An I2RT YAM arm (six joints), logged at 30 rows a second.
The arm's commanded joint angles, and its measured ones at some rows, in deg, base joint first. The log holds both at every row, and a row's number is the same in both.
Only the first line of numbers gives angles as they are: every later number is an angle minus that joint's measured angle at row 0.
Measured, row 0:
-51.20 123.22 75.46 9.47 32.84 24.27
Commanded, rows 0 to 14:
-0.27 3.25 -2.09 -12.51 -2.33 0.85
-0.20 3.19 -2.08 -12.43 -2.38 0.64
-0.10 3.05 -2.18 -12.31 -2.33 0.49
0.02 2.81 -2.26 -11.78 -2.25 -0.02
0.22 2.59 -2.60 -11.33 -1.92 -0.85
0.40 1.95 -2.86 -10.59 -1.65 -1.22
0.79 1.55 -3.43 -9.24 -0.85 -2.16
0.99 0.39 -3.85 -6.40 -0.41 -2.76
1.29 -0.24 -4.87 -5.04 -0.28 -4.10
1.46 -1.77 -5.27 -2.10 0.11 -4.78
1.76 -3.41 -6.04 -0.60 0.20 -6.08
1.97 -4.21 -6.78 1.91 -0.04 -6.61
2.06 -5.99 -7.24 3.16 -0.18 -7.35
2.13 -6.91 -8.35 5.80 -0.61 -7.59
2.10 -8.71 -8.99 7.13 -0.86 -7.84
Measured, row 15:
1.44 -3.13 -5.75 3.90 0.37 -4.35
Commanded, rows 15 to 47:
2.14 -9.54 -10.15 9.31 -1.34 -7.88
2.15 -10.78 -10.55 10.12 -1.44 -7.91
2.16 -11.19 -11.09 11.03 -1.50 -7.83
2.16 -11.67 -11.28 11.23 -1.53 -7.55
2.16 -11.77 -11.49 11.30 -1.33 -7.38
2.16 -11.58 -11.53 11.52 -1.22 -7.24
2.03 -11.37 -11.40 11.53 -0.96 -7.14
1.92 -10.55 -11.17 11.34 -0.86 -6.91
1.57 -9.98 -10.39 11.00 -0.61 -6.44
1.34 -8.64 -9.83 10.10 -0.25 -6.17
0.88 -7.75 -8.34 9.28 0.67 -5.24
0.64 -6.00 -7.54 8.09 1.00 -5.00
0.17 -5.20 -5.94 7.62 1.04 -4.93
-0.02 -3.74 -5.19 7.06 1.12 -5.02
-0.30 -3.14 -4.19 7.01 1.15 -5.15
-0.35 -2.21 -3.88 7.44 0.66 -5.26
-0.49 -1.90 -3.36 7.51 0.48 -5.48
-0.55 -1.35 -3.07 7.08 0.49 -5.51
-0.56 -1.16 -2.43 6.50 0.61 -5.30
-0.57 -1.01 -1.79 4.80 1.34 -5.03
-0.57 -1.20 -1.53 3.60 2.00 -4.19
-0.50 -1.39 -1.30 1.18 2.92 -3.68
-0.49 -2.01 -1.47 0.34 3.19 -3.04
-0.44 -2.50 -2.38 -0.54 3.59 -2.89
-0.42 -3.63 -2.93 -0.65 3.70 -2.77
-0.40 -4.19 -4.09 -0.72 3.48 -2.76
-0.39 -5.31 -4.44 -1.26 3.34 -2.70
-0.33 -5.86 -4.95 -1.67 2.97 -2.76
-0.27 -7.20 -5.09 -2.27 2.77 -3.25
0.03 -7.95 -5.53 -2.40 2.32 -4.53
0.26 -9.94 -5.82 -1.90 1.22 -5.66
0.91 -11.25 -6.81 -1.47 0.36 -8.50
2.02 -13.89 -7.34 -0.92 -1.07 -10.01
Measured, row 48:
-0.17 -4.92 -5.22 1.43 1.31 -4.57
